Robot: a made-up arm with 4 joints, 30 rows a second.
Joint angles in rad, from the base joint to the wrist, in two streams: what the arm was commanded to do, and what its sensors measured. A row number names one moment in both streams.
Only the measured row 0 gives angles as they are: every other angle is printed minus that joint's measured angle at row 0.
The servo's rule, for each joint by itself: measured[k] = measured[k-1] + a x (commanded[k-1-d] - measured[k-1]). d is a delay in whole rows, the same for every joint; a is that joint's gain. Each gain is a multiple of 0.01, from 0.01 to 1. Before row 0 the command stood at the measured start. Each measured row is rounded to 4 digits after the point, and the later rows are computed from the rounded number. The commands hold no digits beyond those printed.
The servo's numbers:
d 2
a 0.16 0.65 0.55 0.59
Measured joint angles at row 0:
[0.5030, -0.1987, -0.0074, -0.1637]
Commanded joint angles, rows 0 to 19:
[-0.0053, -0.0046, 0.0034, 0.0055]
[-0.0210, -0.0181, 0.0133, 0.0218]
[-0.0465, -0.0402, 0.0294, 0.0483]
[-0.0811, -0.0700, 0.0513, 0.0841]
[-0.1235, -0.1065, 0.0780, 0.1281]
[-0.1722, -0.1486, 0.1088, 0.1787]
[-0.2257, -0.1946, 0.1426, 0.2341]
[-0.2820, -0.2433, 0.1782, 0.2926]
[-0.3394, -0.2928, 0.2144, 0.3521]
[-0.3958, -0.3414, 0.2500, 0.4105]
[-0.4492, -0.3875, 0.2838, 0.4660]
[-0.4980, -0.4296, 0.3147, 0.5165]
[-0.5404, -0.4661, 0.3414, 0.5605]
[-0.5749, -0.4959, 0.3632, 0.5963]
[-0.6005, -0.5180, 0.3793, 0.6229]
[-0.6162, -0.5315, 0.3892, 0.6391]
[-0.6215, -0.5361, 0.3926, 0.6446]
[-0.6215, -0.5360, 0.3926, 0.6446]
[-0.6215, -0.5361, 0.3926, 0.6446]
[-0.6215, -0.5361, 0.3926, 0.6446]
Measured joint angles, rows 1 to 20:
[0.0000, 0.0000, 0.0000, 0.0000]
[0.0000, 0.0000, 0.0000, 0.0000]
[-0.0008, -0.0030, 0.0019, 0.0032]
[-0.0040, -0.0128, 0.0082, 0.0142]
[-0.0108, -0.0306, 0.0199, 0.0343]
[-0.0220, -0.0562, 0.0372, 0.0637]
[-0.0382, -0.0889, 0.0596, 0.1017]
[-0.0596, -0.1277, 0.0867, 0.1471]
[-0.0862, -0.1712, 0.1174, 0.1984]
[-0.1175, -0.2181, 0.1508, 0.2540]
[-0.1530, -0.2667, 0.1858, 0.3119]
[-0.1918, -0.3153, 0.2211, 0.3701]
[-0.2330, -0.3622, 0.2556, 0.4267]
[-0.2754, -0.4060, 0.2881, 0.4797]
[-0.3178, -0.4451, 0.3174, 0.5274]
[-0.3589, -0.4781, 0.3426, 0.5681]
[-0.3976, -0.5040, 0.3628, 0.6004]
[-0.4326, -0.5219, 0.3773, 0.6232]
[-0.4628, -0.5311, 0.3857, 0.6358]
[-0.4882, -0.5343, 0.3895, 0.6410]

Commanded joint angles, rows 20 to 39:
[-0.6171, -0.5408, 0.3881, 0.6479]
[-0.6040, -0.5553, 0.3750, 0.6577]
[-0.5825, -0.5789, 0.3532, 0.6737]
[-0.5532, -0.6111, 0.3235, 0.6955]
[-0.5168, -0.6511, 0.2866, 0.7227]
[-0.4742, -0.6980, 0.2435, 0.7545]
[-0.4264, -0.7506, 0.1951, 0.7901]
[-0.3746, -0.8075, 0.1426, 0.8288]
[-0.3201, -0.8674, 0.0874, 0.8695]
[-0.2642, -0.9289, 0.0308, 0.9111]
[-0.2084, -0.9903, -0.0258, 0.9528]
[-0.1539, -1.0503, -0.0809, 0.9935]
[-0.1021, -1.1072, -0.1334, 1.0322]
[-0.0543, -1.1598, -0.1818, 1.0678]
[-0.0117, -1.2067, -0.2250, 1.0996]
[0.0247, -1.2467, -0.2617, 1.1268]
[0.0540, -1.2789, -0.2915, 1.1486]
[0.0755, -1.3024, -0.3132, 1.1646]
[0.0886, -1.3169, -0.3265, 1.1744]
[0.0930, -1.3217, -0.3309, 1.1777]
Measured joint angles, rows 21 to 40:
[-0.5095, -0.5355, 0.3912, 0.6431]
[-0.5274, -0.5359, 0.3920, 0.6440]
[-0.5418, -0.5391, 0.3899, 0.6463]
[-0.5518, -0.5496, 0.3817, 0.6530]
[-0.5567, -0.5686, 0.3660, 0.6652]
[-0.5561, -0.5962, 0.3426, 0.6831]
[-0.5498, -0.6319, 0.3118, 0.7065]
[-0.5377, -0.6749, 0.2742, 0.7348]
[-0.5199, -0.7241, 0.2307, 0.7674]
[-0.4967, -0.7783, 0.1822, 0.8036]
[-0.4684, -0.8362, 0.1301, 0.8425]
[-0.4357, -0.8965, 0.0755, 0.8830]
[-0.3993, -0.9575, 0.0198, 0.9242]
[-0.3600, -1.0178, -0.0356, 0.9651]
[-0.3187, -1.0759, -0.0894, 1.0047]
[-0.2764, -1.1304, -0.1402, 1.0419]
[-0.2340, -1.1800, -0.1868, 1.0759]
[-0.1926, -1.2234, -0.2280, 1.1059]
[-0.1531, -1.2595, -0.2629, 1.1311]
[-0.1165, -1.2874, -0.2906, 1.1509]

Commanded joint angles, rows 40 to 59:
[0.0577, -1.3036, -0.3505, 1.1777]
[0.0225, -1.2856, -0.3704, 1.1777]
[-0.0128, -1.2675, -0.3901, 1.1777]
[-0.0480, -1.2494, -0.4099, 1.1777]
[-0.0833, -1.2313, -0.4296, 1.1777]
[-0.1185, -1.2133, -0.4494, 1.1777]
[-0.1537, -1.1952, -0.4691, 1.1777]
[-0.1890, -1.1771, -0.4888, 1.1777]
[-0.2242, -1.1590, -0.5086, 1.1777]
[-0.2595, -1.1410, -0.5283, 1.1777]
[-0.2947, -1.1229, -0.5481, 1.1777]
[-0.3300, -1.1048, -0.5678, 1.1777]
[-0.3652, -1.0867, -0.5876, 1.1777]
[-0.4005, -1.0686, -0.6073, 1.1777]
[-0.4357, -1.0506, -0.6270, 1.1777]
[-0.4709, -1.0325, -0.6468, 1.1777]
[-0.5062, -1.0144, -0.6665, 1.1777]
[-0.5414, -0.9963, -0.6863, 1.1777]
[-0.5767, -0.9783, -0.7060, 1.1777]
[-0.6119, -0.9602, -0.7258, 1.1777]
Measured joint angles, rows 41 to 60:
[-0.0837, -1.3066, -0.3103, 1.1648]
[-0.0554, -1.3164, -0.3216, 1.1724]
[-0.0373, -1.3081, -0.3375, 1.1755]
[-0.0277, -1.2935, -0.3556, 1.1768]
[-0.0253, -1.2766, -0.3746, 1.1773]
[-0.0289, -1.2589, -0.3940, 1.1775]
[-0.0376, -1.2410, -0.4136, 1.1776]
[-0.0505, -1.2230, -0.4333, 1.1777]
[-0.0670, -1.2049, -0.4530, 1.1777]
[-0.0865, -1.1868, -0.4727, 1.1777]
[-0.1085, -1.1687, -0.4924, 1.1777]
[-0.1327, -1.1507, -0.5121, 1.1777]
[-0.1586, -1.1326, -0.5319, 1.1777]
[-0.1860, -1.1145, -0.5516, 1.1777]
[-0.2147, -1.0964, -0.5714, 1.1777]
[-0.2444, -1.0783, -0.5911, 1.1777]
[-0.2750, -1.0603, -0.6108, 1.1777]
[-0.3063, -1.0422, -0.6306, 1.1777]
[-0.3383, -1.0241, -0.6503, 1.1777]
[-0.3708, -1.0060, -0.6701, 1.1777]

